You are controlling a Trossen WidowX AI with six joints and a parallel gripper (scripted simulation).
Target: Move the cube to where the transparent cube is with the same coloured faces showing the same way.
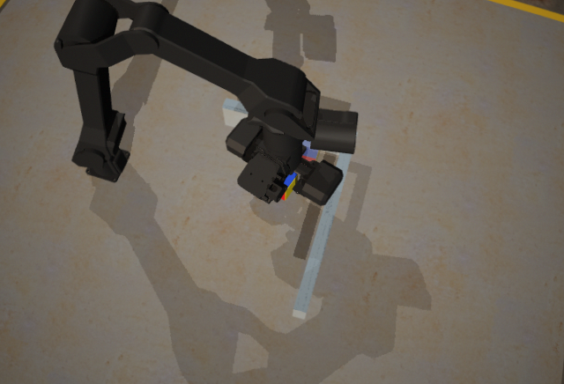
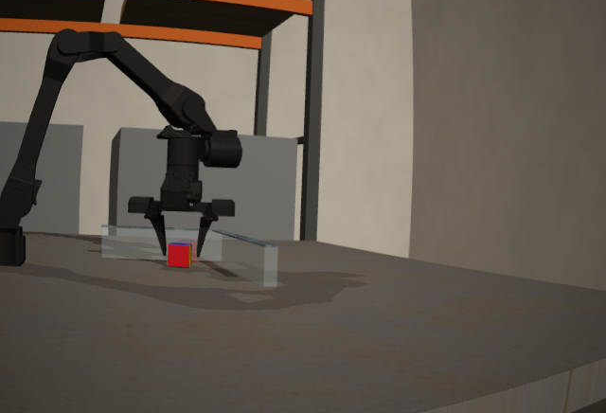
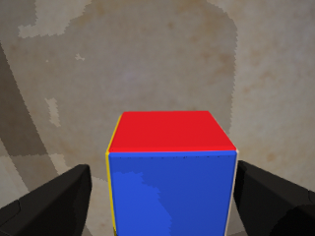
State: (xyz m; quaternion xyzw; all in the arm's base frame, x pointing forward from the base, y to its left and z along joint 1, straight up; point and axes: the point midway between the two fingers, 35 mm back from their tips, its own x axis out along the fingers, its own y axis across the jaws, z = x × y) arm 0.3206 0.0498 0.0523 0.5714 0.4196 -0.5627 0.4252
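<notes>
The transparent cube lies 20 mm ahead of my hand, 70 mm to the left of it and 30 mm below it.
</notes>
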